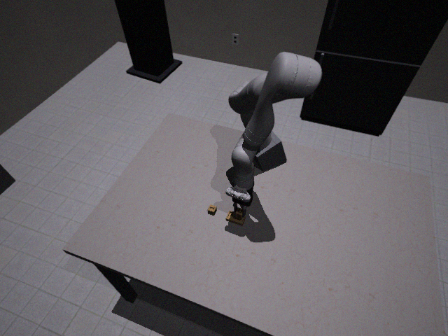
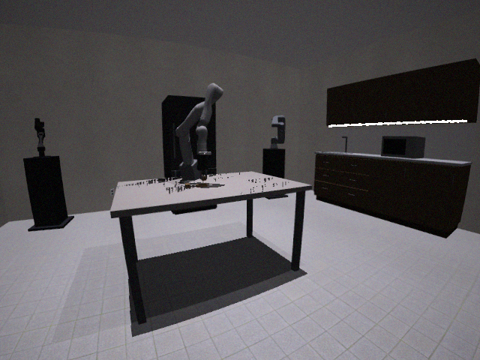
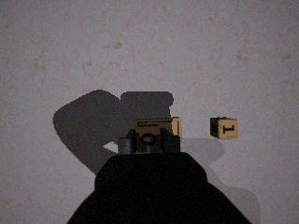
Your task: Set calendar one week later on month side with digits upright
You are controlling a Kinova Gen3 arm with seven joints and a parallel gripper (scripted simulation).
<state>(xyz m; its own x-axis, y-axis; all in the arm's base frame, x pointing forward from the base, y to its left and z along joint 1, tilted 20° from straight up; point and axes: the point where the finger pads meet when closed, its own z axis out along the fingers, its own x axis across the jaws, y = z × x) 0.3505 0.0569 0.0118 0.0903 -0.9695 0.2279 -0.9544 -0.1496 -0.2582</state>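
Now: hand 20 mm to the left of the wooden tray and 60 mm above it. Also, from my hand: wooden cube (10 mm ahead, 120 mm to the right, 60 mm below).
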